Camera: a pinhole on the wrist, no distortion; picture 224 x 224 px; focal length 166.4 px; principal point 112.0 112.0 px. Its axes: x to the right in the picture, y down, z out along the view. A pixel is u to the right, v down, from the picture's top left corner.
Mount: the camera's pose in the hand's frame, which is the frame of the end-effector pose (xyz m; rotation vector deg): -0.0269 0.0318 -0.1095 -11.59 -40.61 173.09
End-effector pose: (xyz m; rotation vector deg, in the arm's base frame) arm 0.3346 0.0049 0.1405 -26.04 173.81 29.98
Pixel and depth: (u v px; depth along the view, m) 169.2 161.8 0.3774
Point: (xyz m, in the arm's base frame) 0.5946 -0.0896 -0.0678
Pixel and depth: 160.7 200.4 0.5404
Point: 0.7069 -0.2580 -0.1971
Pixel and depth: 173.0 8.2 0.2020
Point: 0.4365 0.1335 0.0595
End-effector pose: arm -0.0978 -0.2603 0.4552 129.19 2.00 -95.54
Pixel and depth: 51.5 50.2 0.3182
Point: -0.3070 -0.3263 0.3490
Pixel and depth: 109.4 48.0 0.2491
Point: -0.2568 -0.3009 0.4699
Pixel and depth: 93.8 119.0 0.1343
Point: -0.1228 -0.2260 0.4728
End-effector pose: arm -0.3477 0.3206 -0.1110 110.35 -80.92 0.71
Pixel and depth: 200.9 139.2 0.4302
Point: -0.3847 0.4838 -0.5084
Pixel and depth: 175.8 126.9 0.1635
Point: -0.3591 0.4058 -0.1995
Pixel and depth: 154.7 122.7 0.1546
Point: -0.3540 0.3869 -0.1837
